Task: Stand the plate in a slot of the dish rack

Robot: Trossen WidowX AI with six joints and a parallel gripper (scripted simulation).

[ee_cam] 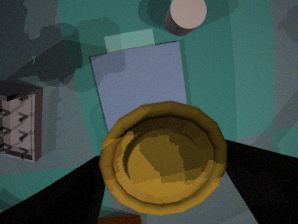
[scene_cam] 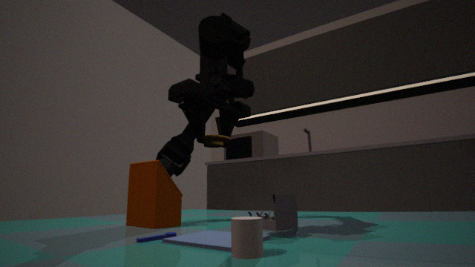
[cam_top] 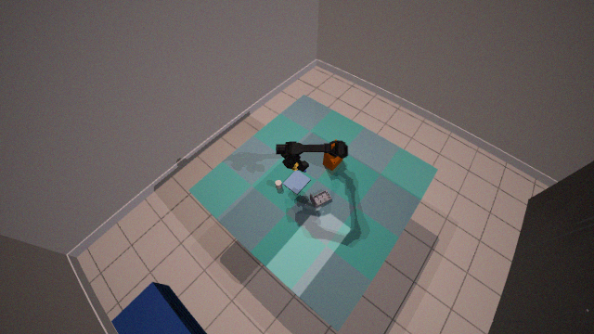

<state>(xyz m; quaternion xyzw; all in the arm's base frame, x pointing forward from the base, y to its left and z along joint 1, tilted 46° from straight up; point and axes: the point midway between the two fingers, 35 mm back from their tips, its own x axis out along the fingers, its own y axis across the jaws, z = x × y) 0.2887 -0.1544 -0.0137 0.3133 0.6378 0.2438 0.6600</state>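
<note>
Right now my gripper tip is 220 mm to the right of the grey dish rack, 150 mm above it and 10 mm short of it. From my gripper tip the other things lie so: yellow plate 10 mm above; then beige cup 150 mm below, 110 mm ahead, 60 mm to the right.
</note>
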